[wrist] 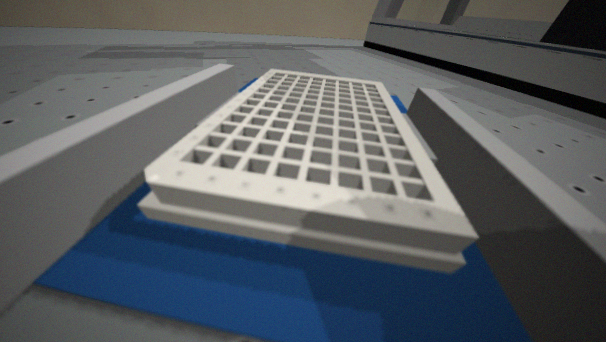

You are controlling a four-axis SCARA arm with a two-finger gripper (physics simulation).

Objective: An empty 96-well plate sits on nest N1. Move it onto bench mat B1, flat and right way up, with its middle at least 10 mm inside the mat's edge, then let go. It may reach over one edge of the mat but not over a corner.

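Places are measured from the arm's base along level axes (x back, y right, z up), in metres.
Pixels of known places: gripper, fingertip midpoint: (321,93).
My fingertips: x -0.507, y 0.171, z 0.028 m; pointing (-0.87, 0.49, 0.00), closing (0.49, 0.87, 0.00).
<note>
Behind a point stands the place of what it marks.
A white 96-well plate (320,125) @(x -0.468, y 0.152, z 0.029 m) is in the middle of the wrist view, level and right way up, with its wells facing up. My gripper (321,93) @(x -0.507, y 0.171, z 0.028 m) is shut on the plate, one long grey finger along each long side. The blue bench mat (200,285) @(x -0.428, y 0.105, z 0.015 m) shows below the plate's near end, and small blue parts show on both sides near its far end. A shadow lies on the mat under the near end. How much gap there is between plate and mat is hard to tell. Nest N1 does not show.
A grey bench top (65,95) @(x -0.574, y 0.020, z 0.013 m) with rows of small holes surrounds the mat. A long grey raised structure (480,52) @(x -0.591, y 0.450, z 0.043 m) with a black strip along its foot stands at the back right. A beige wall (175,17) is behind.
</note>
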